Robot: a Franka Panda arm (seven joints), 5 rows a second.
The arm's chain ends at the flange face. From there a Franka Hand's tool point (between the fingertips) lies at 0.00 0.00 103.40 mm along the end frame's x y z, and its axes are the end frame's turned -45 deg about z.
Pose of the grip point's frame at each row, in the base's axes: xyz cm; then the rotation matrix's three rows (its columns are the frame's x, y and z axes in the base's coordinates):
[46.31, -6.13, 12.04], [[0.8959, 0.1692, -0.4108], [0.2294, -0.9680, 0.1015], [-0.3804, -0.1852, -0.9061]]
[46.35, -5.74, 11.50], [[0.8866, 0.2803, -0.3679], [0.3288, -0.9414, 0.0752], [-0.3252, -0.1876, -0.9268]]
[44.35, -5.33, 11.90], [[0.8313, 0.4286, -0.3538], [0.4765, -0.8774, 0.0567], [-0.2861, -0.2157, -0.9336]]
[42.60, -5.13, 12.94], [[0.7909, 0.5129, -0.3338], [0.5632, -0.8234, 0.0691], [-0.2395, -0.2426, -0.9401]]
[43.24, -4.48, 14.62], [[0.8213, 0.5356, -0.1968], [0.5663, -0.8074, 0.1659], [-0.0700, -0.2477, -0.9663]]
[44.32, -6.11, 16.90], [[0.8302, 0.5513, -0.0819], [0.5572, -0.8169, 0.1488], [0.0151, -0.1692, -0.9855]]
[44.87, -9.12, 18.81], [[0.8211, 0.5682, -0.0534], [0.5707, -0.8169, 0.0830], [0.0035, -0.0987, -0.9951]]
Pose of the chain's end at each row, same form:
[50.56, -7.18, 21.41], [[0.7531, -0.5139, -0.4108], [-0.5223, -0.8467, 0.1015], [-0.3999, 0.1380, -0.9061]]
[50.15, -6.52, 21.08], [[0.8251, -0.4287, -0.3679], [-0.4332, -0.8982, 0.0752], [-0.3626, 0.0973, -0.9268]]
[48.01, -5.92, 21.55], [[0.8909, -0.2848, -0.3538], [-0.2835, -0.9574, 0.0567], [-0.3548, 0.0498, -0.9336]]
[46.05, -5.84, 22.66], [[0.9219, -0.1966, -0.3338], [-0.1840, -0.9805, 0.0691], [-0.3409, -0.0022, -0.9401]]
[45.27, -6.20, 24.61], [[0.9595, -0.2020, -0.1968], [-0.1705, -0.9714, 0.1659], [-0.2246, -0.1257, -0.9663]]
[45.17, -7.65, 27.09], [[0.9769, -0.1972, -0.0819], [-0.1836, -0.9716, 0.1488], [-0.1090, -0.1303, -0.9855]]
[45.42, -9.98, 29.10], [[0.9824, -0.1788, -0.0534], [-0.1741, -0.9812, 0.0830], [-0.0673, -0.0723, -0.9951]]

